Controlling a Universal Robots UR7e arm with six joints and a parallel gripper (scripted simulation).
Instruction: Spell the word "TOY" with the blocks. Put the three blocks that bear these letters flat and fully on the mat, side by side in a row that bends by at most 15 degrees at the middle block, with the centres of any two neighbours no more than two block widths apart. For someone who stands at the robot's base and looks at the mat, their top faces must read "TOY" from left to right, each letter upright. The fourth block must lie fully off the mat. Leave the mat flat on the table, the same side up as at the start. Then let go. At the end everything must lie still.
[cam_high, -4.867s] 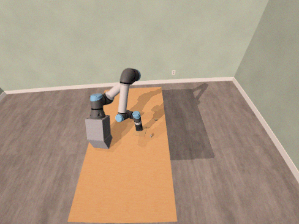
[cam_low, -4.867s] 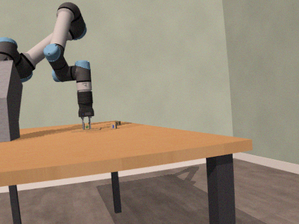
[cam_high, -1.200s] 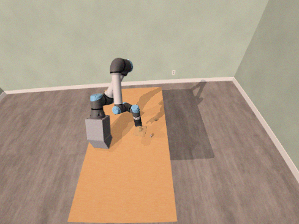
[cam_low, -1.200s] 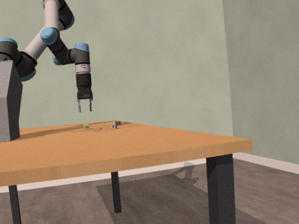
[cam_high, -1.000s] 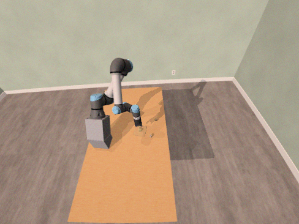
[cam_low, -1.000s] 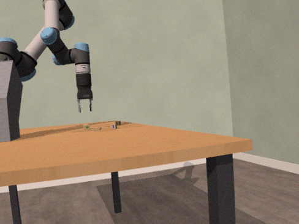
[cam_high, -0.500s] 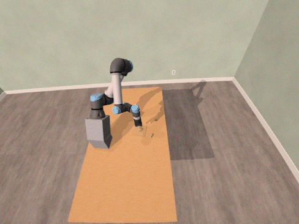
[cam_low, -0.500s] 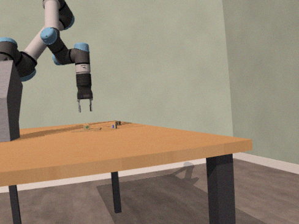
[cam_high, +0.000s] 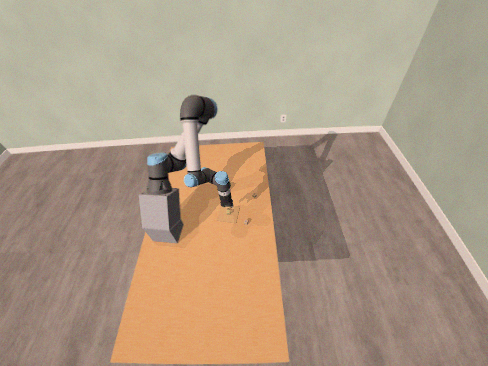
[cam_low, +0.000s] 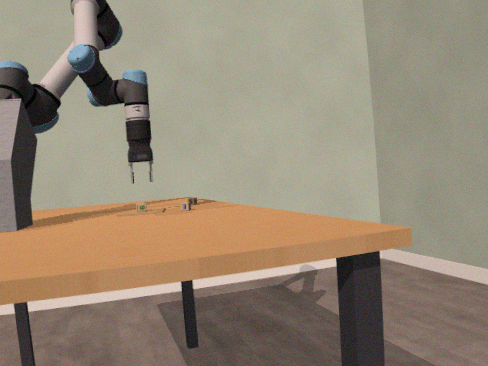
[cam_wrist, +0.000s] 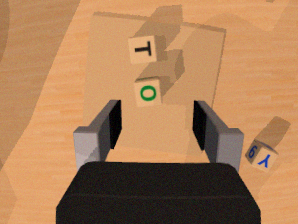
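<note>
The Y block lies 130 mm ahead of my hand, 100 mm below it and 60 mm to the right of it. Round my hand: O block (100 mm below, 10 mm behind); then T block (100 mm below, 40 mm to the left, 20 mm behind); then tan mat (110 mm below, 10 mm behind).
</note>
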